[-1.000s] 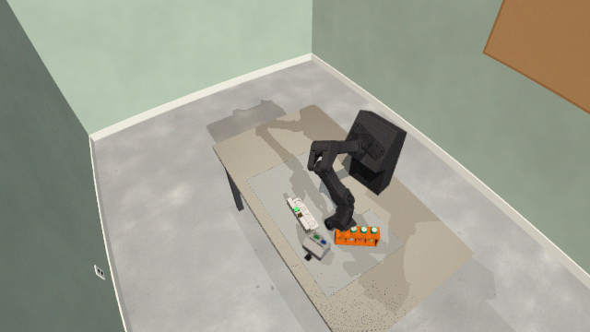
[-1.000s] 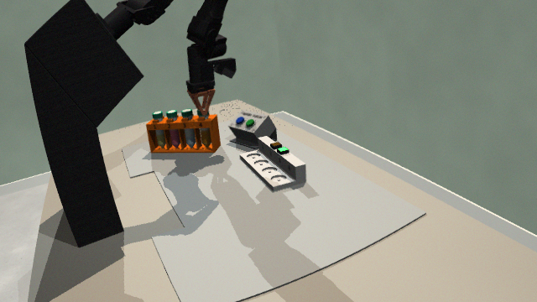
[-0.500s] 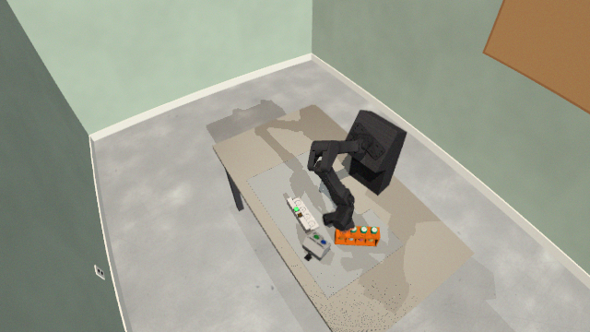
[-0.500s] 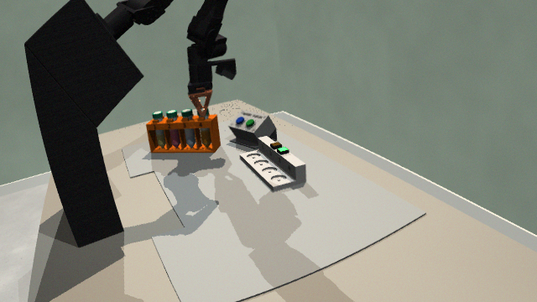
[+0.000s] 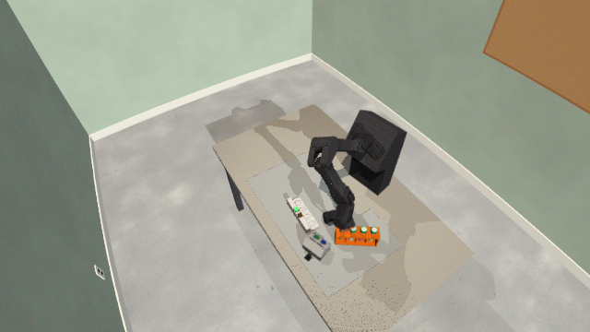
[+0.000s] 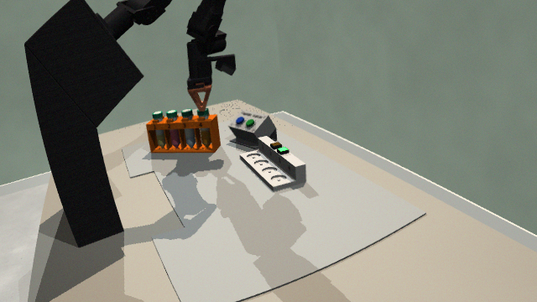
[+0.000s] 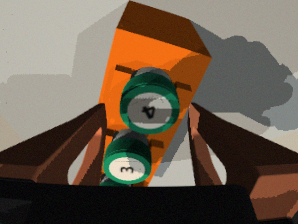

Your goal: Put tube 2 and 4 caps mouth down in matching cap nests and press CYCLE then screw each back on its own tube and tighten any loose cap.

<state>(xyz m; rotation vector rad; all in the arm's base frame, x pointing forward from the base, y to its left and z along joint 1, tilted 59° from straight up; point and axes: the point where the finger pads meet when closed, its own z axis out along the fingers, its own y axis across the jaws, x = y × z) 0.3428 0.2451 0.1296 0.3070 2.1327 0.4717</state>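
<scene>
Now: the cap 1 14 cm behind my hand, 6 cm to the left of it and 2 cm below it. Also, from my hand: green ready key 13 cm ahead, 2 cm to the right, 6 cm below; blue cycle key 11 cm ahead, 2 cm to the left, 6 cm below.
</scene>
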